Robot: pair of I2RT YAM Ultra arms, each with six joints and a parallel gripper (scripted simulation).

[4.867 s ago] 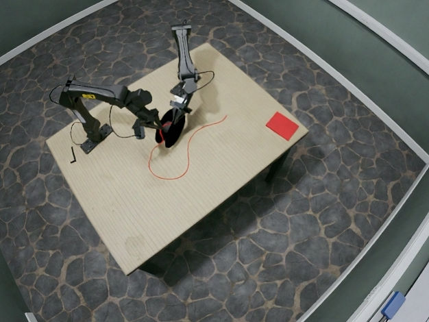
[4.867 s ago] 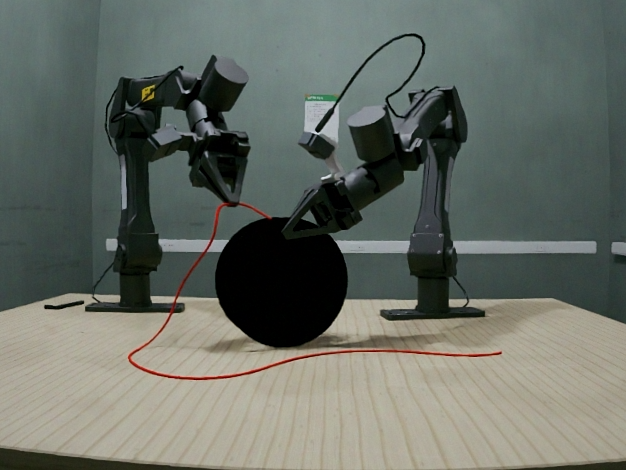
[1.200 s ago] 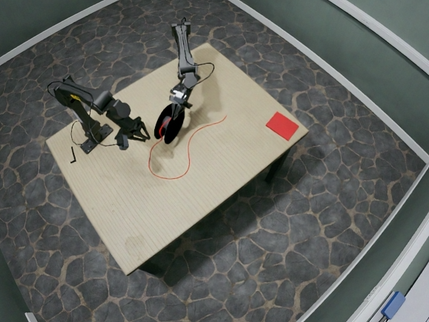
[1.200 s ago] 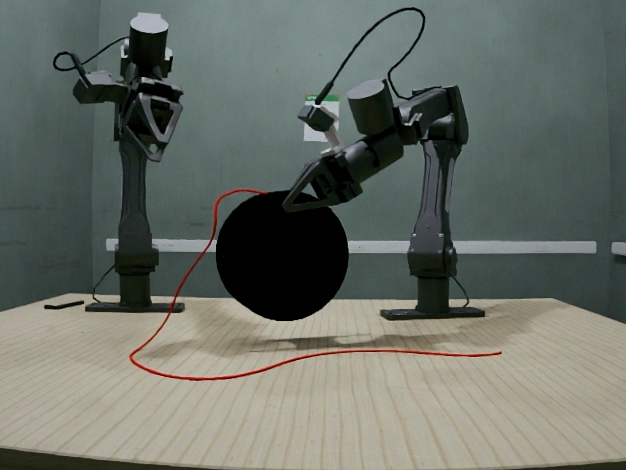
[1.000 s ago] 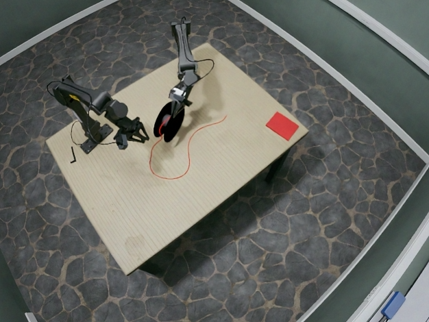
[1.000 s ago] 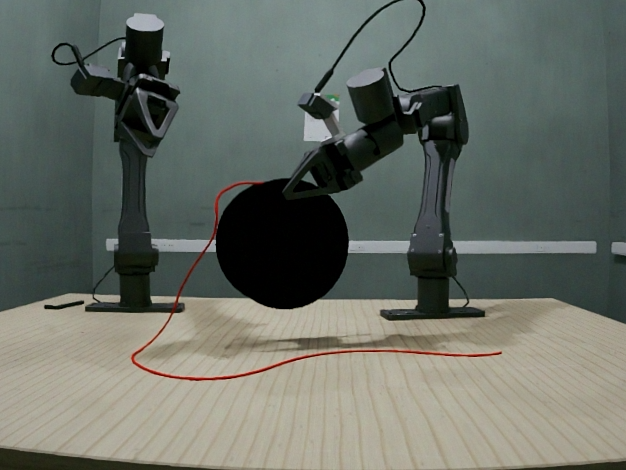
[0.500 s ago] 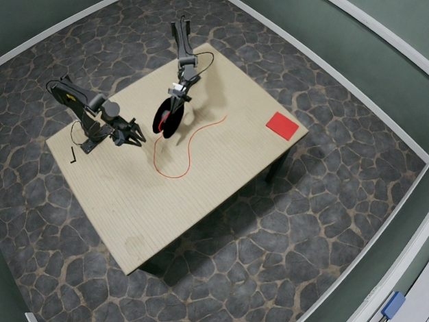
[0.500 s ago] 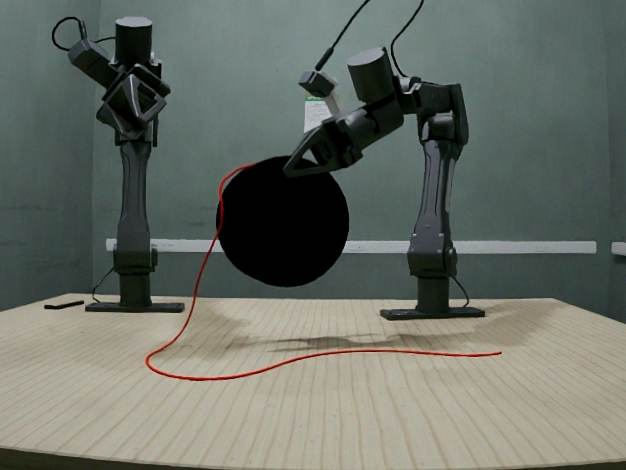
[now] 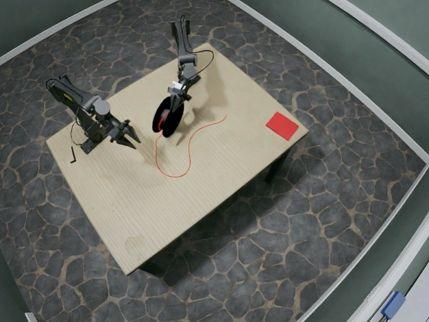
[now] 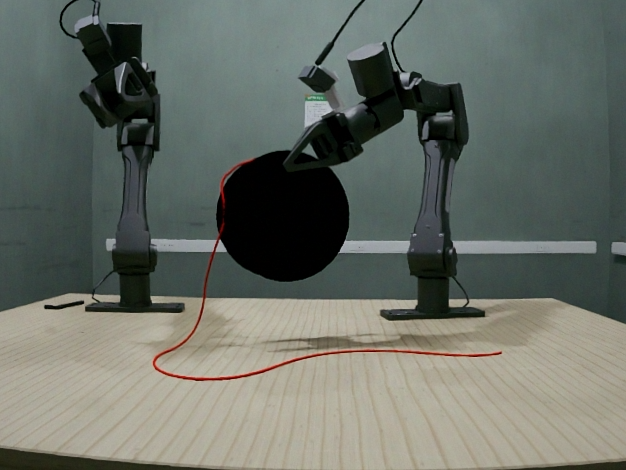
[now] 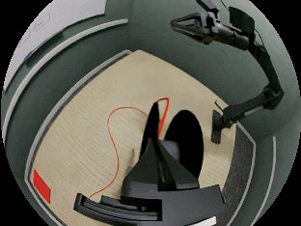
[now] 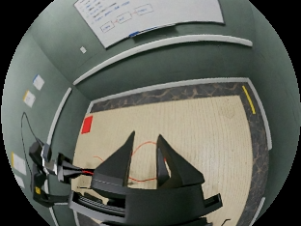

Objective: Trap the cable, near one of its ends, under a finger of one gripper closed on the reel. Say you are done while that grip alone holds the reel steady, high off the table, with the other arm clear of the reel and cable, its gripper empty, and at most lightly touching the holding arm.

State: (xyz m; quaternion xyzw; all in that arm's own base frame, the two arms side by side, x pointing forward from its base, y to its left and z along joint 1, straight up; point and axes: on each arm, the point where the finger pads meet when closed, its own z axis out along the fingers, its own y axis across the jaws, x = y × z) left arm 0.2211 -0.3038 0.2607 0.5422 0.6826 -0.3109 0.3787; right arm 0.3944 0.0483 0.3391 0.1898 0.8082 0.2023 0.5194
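Right now the black reel is 3 cm behind my left hand, 1 cm to the right of it and 7 cm below it. From my left hand the other things lie so: flat red square 27 cm ahead, 50 cm to the left, 26 cm below; small black hex key 26 cm behind, 51 cm to the right, 26 cm below.
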